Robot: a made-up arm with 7 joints. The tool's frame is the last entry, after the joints.
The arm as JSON. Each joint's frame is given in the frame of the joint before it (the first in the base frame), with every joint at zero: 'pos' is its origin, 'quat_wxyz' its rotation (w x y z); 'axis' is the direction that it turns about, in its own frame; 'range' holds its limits. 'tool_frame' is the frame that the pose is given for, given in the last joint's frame.
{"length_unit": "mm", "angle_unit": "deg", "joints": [
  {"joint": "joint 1", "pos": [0.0, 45.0, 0.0], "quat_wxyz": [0.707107, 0.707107, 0.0, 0.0], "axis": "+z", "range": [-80.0, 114.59]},
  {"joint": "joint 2", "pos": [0.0, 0.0, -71.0], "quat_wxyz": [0.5, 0.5, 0.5, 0.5], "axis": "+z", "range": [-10.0, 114.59]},
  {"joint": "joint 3", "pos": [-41.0, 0.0, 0.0], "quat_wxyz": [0.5, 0.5, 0.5, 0.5], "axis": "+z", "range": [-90.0, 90.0]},
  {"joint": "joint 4", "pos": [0.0, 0.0, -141.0], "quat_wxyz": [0.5, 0.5, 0.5, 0.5], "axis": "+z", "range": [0.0, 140.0]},
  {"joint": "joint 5", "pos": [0.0, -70.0, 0.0], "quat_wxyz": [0.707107, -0.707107, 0.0, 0.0], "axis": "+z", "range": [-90.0, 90.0]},
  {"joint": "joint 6", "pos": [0.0, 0.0, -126.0], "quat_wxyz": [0.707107, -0.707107, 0.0, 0.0], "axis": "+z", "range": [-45.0, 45.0]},
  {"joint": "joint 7", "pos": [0.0, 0.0, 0.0], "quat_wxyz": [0.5, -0.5, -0.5, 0.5], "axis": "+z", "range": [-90.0, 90.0]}
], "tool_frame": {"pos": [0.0, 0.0, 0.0], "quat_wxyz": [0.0, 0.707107, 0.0, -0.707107]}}
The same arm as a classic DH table. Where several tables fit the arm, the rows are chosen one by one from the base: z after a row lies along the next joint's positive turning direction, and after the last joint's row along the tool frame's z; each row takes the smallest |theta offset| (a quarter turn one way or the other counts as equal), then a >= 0, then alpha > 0; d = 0 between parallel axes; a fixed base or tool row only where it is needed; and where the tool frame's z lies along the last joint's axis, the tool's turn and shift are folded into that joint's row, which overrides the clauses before.
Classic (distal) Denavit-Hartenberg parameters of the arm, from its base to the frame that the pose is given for. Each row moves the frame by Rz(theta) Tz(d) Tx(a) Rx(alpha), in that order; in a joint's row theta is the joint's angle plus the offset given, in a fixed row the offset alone. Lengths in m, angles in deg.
base (fixed): a 0.0000, alpha 90.00, d 0.0000, theta0 0.00
joint 1: a 0.0000, alpha 90.00, d -0.1160, theta0 90.00
joint 2: a 0.0000, alpha 90.00, d 0.0000, theta0 90.00
joint 3: a 0.0000, alpha 90.00, d -0.1820, theta0 90.00
joint 4: a 0.0000, alpha -90.00, d 0.0000, theta0 0.00
joint 5: a 0.0000, alpha -90.00, d -0.1960, theta0 0.00
joint 6: a 0.0000, alpha 90.00, d 0.0000, theta0 -90.00
joint 7: a 0.0000, alpha 90.00, d 0.0000, theta0 90.00
tool (fixed): a 0.0000, alpha 0.00, d 0.0000, theta0 -90.00
Joint limits (deg, base to tool): -80.00..114.59 -10.00..114.59 -90.00..90.00 0.00..140.00 -90.00..90.00 -45.00..45.00 -90.00..90.00

